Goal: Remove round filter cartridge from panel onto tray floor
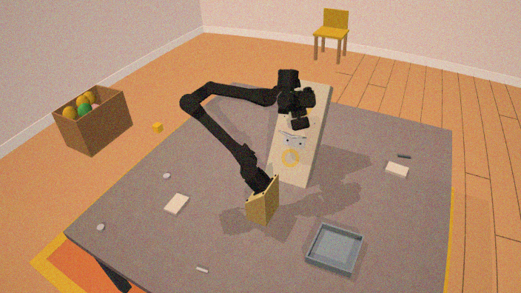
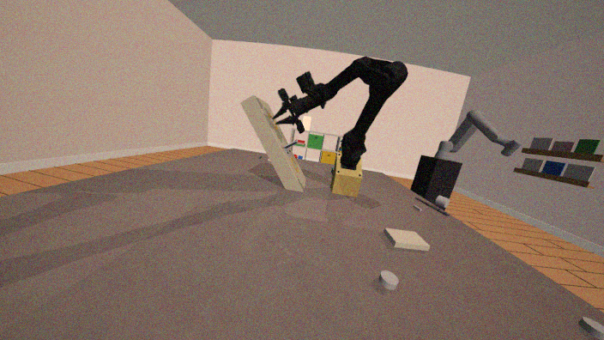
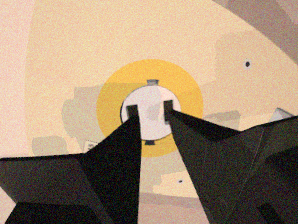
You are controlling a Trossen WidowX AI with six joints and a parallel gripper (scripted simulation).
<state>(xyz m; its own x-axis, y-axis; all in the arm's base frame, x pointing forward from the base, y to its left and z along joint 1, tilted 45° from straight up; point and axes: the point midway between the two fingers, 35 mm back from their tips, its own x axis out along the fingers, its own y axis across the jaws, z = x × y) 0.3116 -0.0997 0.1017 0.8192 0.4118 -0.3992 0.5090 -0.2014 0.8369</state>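
Now: the round filter cartridge 2 cm ahead of my gripper tip and 1 cm below it. From my gripper tip the other things lie so: grey tray: 40 cm behind, 29 cm to the right, 24 cm below; service panel: 3 cm behind, 9 cm below; dark pin: 19 cm ahead, 43 cm to the right, 25 cm below.
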